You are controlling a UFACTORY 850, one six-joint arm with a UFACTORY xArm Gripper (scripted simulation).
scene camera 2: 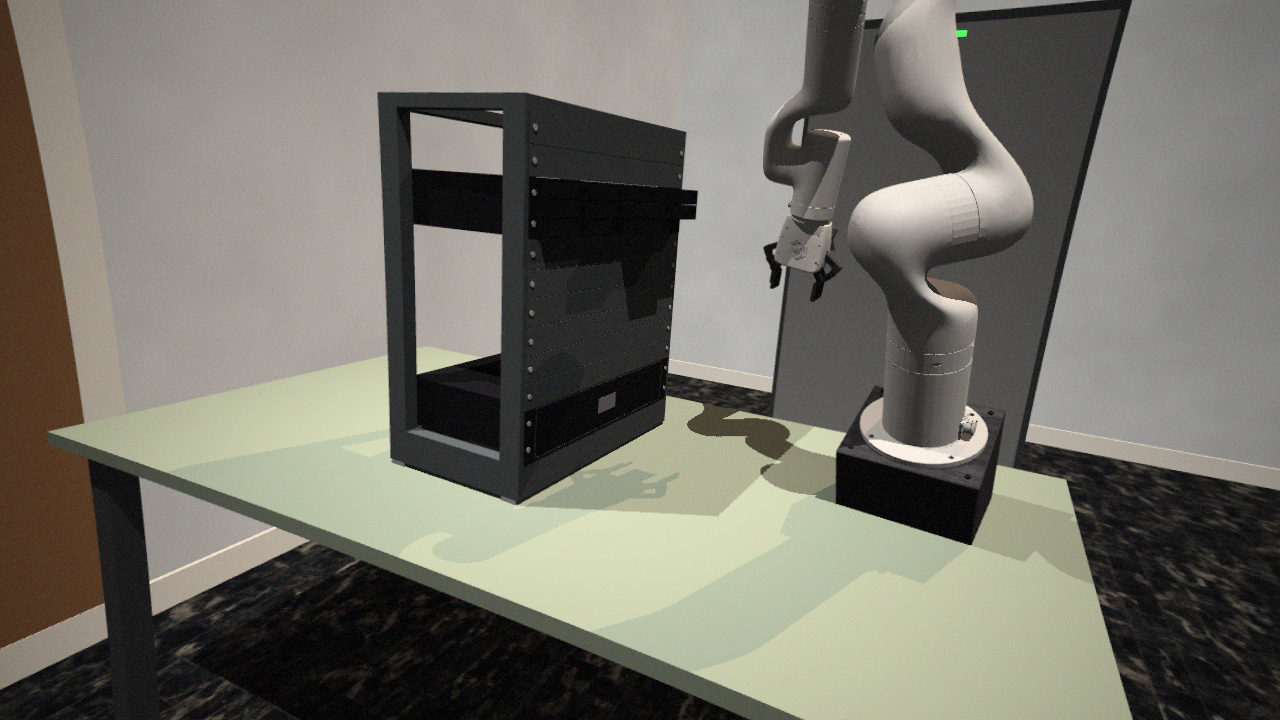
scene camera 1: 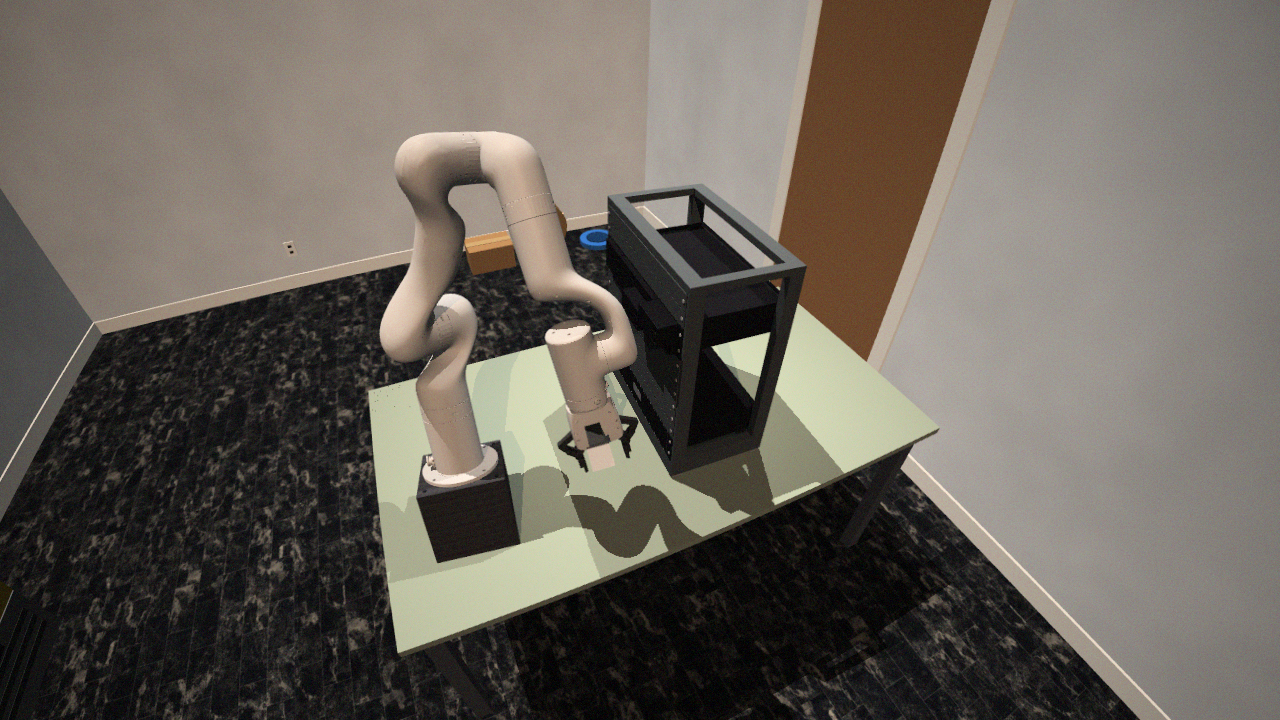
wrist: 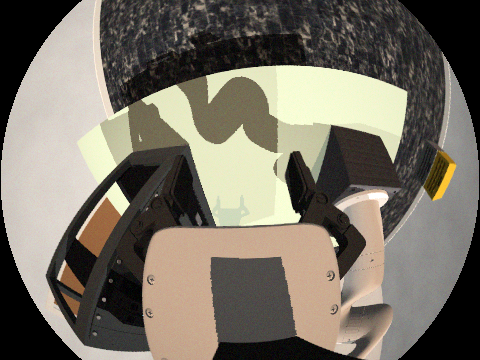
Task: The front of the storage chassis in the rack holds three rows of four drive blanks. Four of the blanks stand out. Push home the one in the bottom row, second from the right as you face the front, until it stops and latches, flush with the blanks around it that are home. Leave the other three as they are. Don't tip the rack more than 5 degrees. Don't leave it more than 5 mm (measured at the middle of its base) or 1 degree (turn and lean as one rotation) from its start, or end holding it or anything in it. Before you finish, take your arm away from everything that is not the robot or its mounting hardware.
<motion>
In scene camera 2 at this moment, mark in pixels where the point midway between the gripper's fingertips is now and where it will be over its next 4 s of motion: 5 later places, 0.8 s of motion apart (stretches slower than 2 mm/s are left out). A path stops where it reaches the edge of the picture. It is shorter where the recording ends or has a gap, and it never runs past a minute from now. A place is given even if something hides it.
The gripper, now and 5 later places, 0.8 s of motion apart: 793, 293; 789, 286; 776, 267; 758, 238; 747, 218; 741, 217
</motion>
